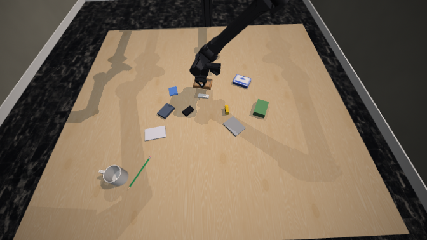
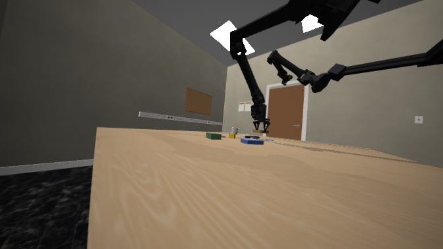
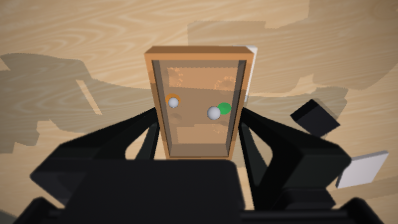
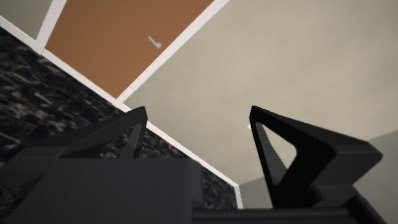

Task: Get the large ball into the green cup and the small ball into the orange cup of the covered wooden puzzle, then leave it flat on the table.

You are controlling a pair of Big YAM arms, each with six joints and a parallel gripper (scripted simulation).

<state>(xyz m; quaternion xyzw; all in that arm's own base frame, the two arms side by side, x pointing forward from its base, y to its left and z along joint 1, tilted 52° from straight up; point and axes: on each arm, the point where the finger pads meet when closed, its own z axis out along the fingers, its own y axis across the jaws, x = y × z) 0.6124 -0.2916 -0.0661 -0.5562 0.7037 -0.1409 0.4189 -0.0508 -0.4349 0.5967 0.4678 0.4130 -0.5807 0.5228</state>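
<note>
The covered wooden puzzle is 2 cm below my left hand. From my left hand the other things lie so: black block: 15 cm ahead, 11 cm to the right, 7 cm below; white block: 5 cm ahead, 1 cm to the right, 7 cm below; yellow block: 18 cm ahead, 12 cm to the left, 6 cm below.
</note>
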